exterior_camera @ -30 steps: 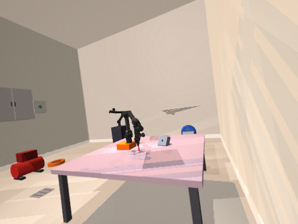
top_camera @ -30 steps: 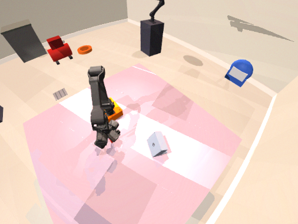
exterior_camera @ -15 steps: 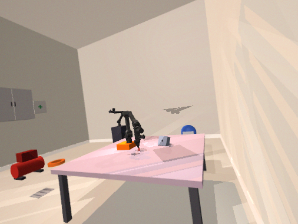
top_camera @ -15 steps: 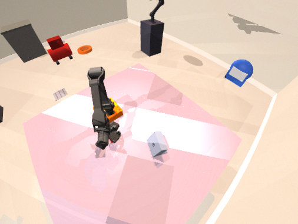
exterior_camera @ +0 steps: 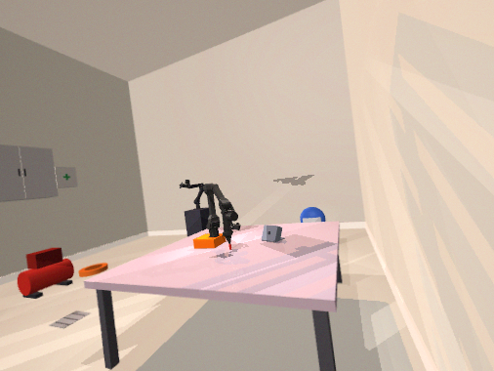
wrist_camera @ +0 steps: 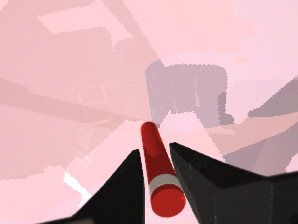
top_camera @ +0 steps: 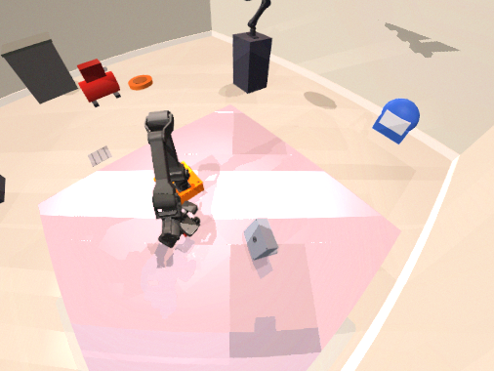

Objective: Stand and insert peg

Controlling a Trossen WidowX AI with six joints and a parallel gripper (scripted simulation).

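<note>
My gripper tip is 210 mm short of the sloped panel and 230 mm to the right of it. Also, from my gripper tip: peg 20 mm above.
</note>
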